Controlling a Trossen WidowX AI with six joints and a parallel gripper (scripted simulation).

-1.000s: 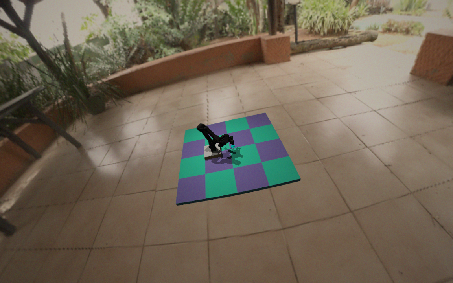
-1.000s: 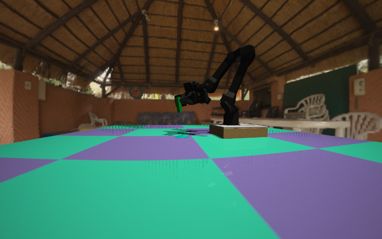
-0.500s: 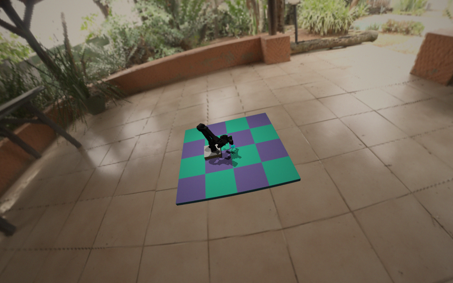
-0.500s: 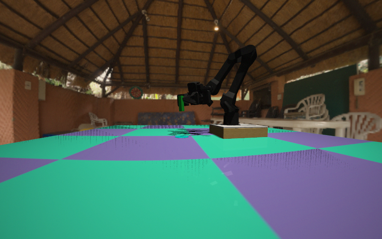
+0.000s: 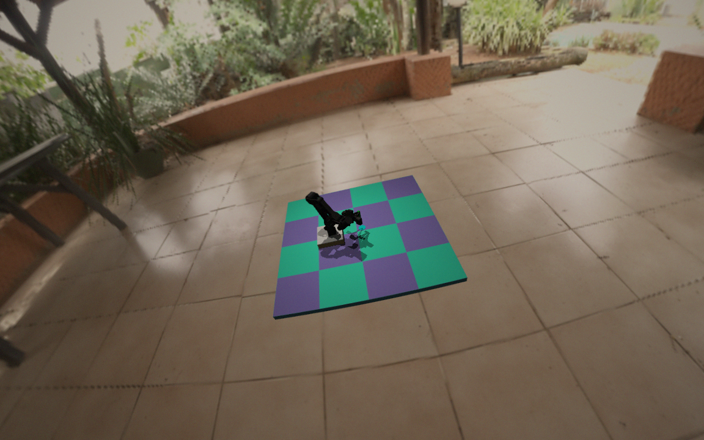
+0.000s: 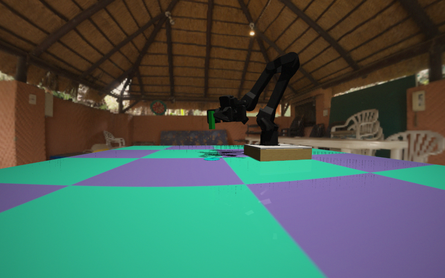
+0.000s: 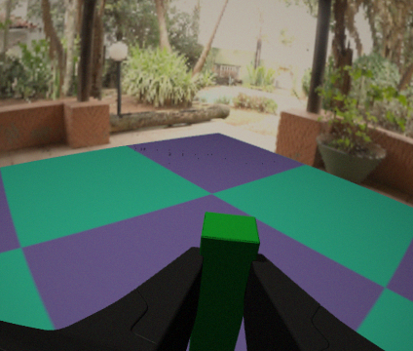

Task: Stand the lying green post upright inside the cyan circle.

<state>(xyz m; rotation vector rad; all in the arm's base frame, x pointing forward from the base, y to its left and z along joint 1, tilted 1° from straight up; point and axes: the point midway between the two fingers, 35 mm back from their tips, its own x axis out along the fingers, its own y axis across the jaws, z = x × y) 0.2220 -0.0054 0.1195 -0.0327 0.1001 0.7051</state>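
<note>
Now: gripper tip 16 cm above the cyan circle. The rest, counted from my gripper tip: green post (2 cm below).
</note>
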